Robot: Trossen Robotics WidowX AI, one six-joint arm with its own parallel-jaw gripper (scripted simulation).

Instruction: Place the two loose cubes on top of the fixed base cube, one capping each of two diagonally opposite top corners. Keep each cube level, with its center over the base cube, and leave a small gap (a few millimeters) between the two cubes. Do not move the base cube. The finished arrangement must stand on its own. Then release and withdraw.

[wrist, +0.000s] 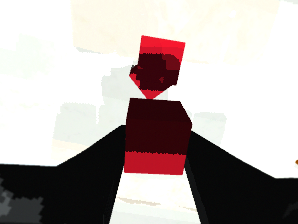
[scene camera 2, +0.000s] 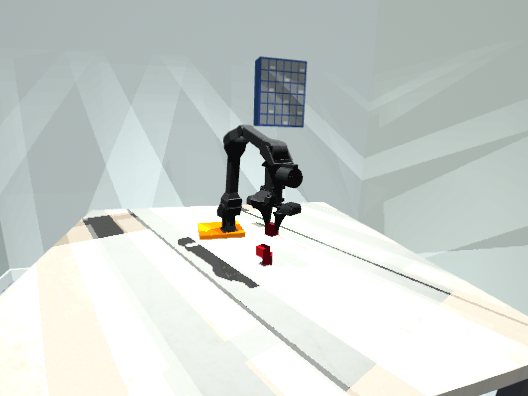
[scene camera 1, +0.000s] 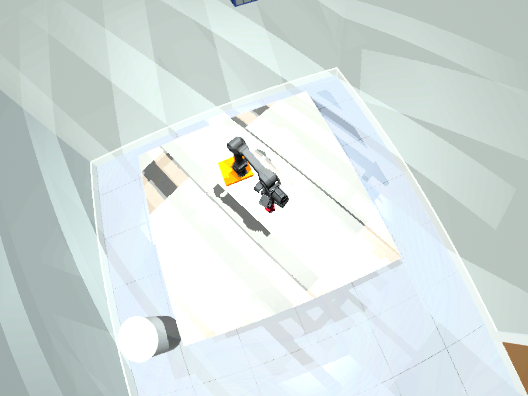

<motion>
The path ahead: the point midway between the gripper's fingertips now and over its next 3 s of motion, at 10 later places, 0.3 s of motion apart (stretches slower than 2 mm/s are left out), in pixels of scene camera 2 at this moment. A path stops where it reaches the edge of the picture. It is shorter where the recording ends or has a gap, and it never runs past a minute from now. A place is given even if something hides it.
My gripper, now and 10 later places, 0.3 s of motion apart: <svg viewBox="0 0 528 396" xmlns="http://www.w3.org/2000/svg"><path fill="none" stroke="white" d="M271 229L272 232L271 237L271 238L272 243L271 246L271 246L271 244L271 241L271 236L272 232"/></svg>
</motion>
